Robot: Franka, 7 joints.
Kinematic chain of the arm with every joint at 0, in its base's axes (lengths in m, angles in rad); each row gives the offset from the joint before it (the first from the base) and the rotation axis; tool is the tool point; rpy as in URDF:
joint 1: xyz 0 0 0.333 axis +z
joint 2: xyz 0 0 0 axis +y
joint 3: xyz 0 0 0.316 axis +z
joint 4: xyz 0.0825 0 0 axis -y
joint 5: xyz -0.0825 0 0.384 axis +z
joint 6: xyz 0 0 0 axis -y
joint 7: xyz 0.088 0 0 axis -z
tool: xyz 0 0 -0.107 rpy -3.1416 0 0
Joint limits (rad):
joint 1: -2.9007..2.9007
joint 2: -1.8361..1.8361
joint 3: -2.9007..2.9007
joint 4: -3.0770..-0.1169
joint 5: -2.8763..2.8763
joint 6: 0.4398..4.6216
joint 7: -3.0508..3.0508
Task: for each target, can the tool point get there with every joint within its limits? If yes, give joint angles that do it. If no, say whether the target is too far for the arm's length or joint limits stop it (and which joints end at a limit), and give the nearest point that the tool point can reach.
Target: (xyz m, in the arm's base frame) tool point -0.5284 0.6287 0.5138
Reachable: yes | joints 2.0880 1.2503 1.4799 -0.3460 -1.8676 1.9047 -0.3835
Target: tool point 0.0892 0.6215 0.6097
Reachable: yes | joints 2.0974 0.6410 -1.1824 -1.5789 -0.4916 4.1754 -1.5583
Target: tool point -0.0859 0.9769 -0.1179
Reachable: no: too far | nearest point -0.0683 0.7765 -0.0254 | short by 0.221 m
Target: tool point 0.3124 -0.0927 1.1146
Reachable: yes | joints 0.1888 0.1708 -0.5985 -0.3680 2.0685 2.7694 0.3165
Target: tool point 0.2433 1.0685 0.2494
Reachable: no: too far | nearest point 0.1899 0.8341 0.2677 | short by 0.241 m
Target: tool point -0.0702 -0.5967 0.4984
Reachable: yes | joints -0.5909 0.1944 -1.0862 -1.8456 -0.7348 2.0163 0.3185
